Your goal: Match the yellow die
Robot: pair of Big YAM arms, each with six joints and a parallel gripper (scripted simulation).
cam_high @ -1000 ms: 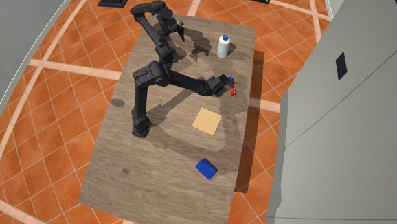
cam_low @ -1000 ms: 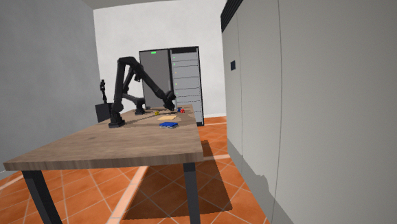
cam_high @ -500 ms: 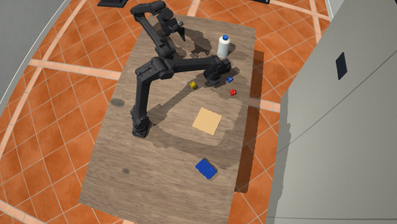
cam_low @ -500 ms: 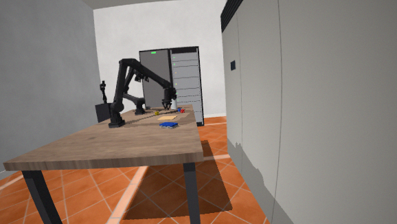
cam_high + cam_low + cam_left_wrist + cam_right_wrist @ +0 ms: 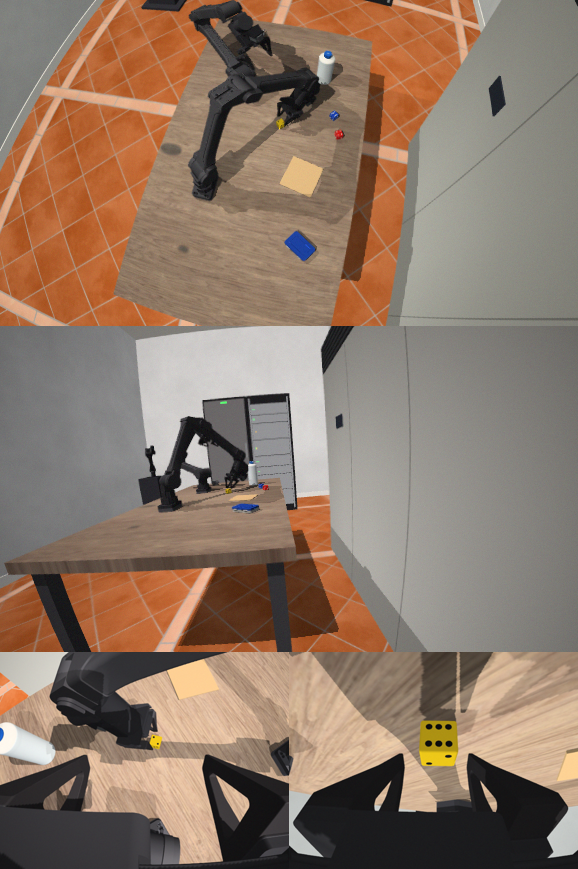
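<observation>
The yellow die is 10 mm behind my right hand, 10 mm to the right of it and 30 mm below it. Round my right hand: blue die 220 mm ahead, 100 mm to the left, 30 mm below; then tan mat 140 mm ahead, 220 mm to the right, 40 mm below; then red die 260 mm ahead, 30 mm below.
</observation>
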